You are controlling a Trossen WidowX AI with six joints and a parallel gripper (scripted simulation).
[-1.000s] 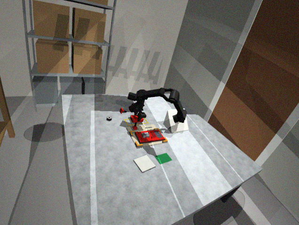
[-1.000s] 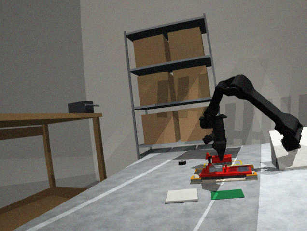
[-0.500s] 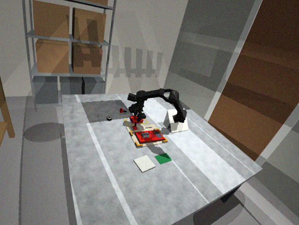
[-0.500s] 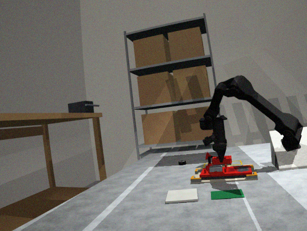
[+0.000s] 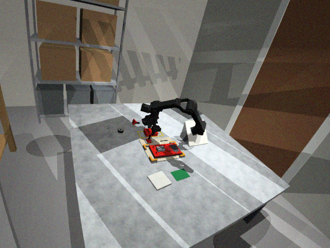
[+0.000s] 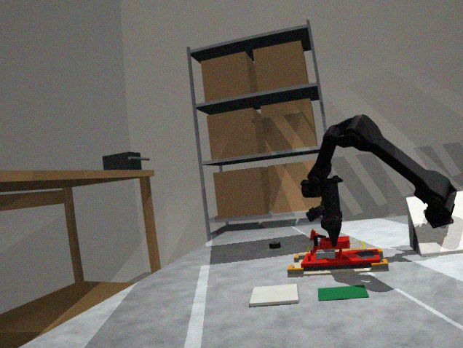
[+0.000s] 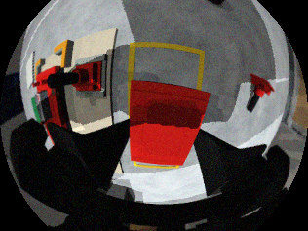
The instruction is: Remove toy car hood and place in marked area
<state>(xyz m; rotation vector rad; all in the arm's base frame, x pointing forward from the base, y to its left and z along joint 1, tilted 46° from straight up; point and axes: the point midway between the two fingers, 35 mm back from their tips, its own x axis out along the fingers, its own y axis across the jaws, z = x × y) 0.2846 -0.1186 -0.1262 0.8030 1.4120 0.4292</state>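
Now: the red hood 1 cm above my gripper tip. The rest, counted from my gripper tip: green wedge 42 cm to the left, 5 cm ahead, 1 cm below; then white flat plate 40 cm to the left, 19 cm ahead, 1 cm below; then black wheel 20 cm ahead, 9 cm to the right.
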